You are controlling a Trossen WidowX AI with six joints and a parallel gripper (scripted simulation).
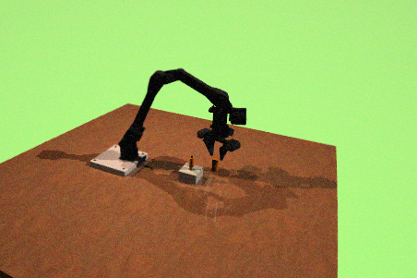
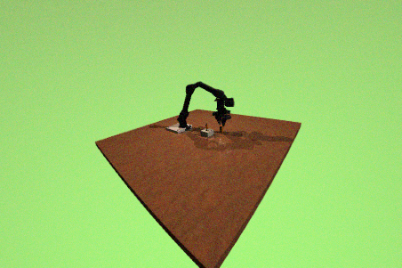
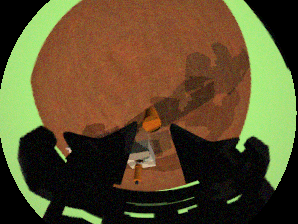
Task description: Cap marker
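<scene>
Right now my gripper tip is 3 cm above the orange cap. Also, from my gripper tip: white holder block (10 cm to the right, 8 cm behind, 4 cm below).
</scene>
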